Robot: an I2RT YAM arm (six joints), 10 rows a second.
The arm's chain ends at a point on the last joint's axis. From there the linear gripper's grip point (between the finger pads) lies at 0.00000 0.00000 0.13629 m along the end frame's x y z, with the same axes.
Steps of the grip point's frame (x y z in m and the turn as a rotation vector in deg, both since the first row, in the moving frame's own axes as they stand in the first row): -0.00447, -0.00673, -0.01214, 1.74, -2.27, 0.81; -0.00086, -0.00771, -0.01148, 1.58, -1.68, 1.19; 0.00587, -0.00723, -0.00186, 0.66, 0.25, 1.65; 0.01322, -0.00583, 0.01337, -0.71, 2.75, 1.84; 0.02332, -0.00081, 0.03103, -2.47, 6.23, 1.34; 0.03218, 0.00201, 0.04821, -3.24, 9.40, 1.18
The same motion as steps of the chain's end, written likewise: 0.00090, -0.00255, -0.01197, 1.74, -2.27, 0.81; 0.00310, -0.00391, -0.01137, 1.58, -1.68, 1.19; 0.00525, -0.00567, -0.00185, 0.66, 0.25, 1.65; 0.00671, -0.00762, 0.01354, -0.71, 2.75, 1.84; 0.00860, -0.00684, 0.03196, -2.47, 6.23, 1.34; 0.01001, -0.00589, 0.05026, -3.24, 9.40, 1.18
